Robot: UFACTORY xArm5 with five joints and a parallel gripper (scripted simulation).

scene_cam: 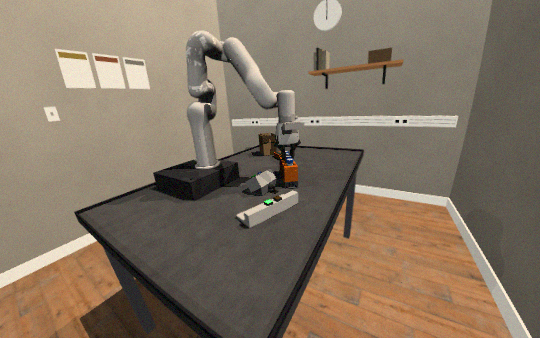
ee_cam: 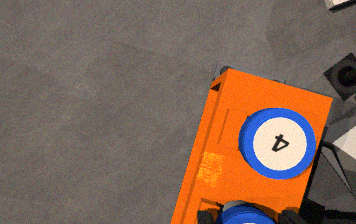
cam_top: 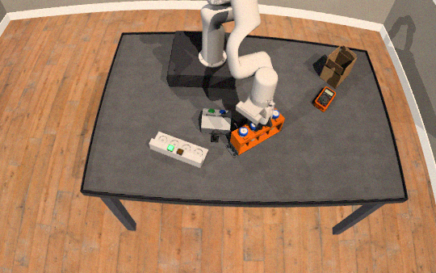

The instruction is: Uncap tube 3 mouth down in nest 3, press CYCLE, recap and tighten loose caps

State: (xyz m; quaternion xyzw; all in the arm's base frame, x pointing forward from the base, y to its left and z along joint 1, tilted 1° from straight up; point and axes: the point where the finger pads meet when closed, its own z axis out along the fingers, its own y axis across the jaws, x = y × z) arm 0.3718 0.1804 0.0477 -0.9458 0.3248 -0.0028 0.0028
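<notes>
My gripper is now 10 mm above the cap 3. Round my hand: cap 2 (30 mm behind, 40 mm to the left, 20 mm below); then cap 4 (30 mm ahead, 40 mm to the right, 20 mm below); then cap 1 (60 mm behind, 80 mm to the left, 20 mm below).
</notes>
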